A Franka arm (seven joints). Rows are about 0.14 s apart.
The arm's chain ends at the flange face. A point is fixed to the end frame.
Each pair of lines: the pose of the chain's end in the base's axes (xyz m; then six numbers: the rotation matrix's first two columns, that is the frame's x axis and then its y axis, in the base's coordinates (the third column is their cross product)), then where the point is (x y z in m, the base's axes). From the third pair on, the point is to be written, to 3 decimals.
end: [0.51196, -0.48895, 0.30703, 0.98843, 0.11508, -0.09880, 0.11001, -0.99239, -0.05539]
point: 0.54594 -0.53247 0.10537
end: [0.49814, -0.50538, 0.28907, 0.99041, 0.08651, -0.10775, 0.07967, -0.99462, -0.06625]
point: 0.52880 -0.54786 0.08666
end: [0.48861, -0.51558, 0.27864, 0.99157, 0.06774, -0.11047, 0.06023, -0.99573, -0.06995]
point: 0.518 -0.558 0.076
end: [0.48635, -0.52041, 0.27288, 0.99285, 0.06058, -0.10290, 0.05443, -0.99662, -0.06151]
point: 0.517 -0.565 0.071
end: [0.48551, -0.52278, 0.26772, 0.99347, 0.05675, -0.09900, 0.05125, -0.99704, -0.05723]
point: 0.517 -0.568 0.066
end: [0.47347, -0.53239, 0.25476, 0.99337, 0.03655, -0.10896, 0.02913, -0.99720, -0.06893]
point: 0.502 -0.576 0.052
